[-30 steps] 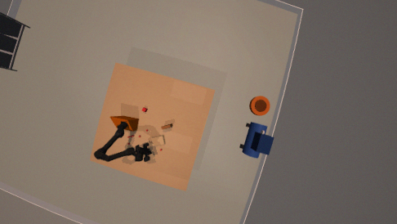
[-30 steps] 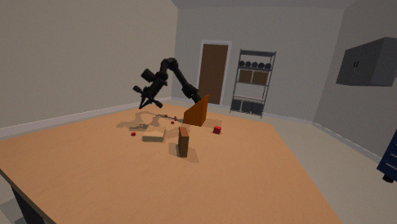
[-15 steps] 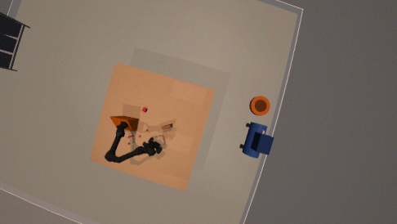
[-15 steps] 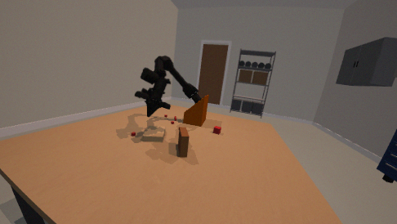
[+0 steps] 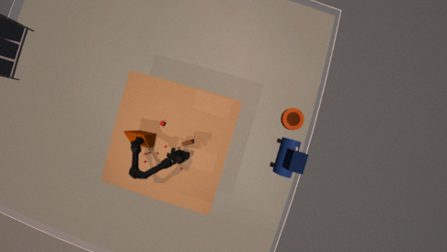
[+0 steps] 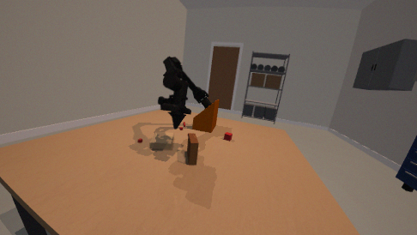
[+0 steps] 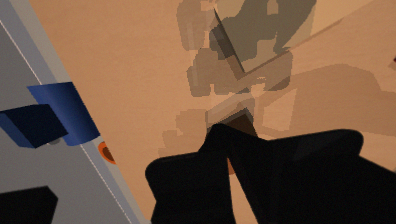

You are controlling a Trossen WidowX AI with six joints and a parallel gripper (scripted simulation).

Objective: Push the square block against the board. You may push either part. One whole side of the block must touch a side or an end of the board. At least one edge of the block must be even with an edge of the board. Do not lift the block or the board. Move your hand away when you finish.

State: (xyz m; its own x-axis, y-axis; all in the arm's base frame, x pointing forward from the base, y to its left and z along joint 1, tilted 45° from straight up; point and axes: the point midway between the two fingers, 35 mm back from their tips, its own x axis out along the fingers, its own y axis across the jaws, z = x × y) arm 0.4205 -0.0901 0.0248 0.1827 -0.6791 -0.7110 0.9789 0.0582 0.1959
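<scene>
The brown square block is 80 mm to the left of my gripper tip and 80 mm below it. Also, from my gripper tip: red cube 300 mm behind, 250 mm to the left, 110 mm below.
</scene>
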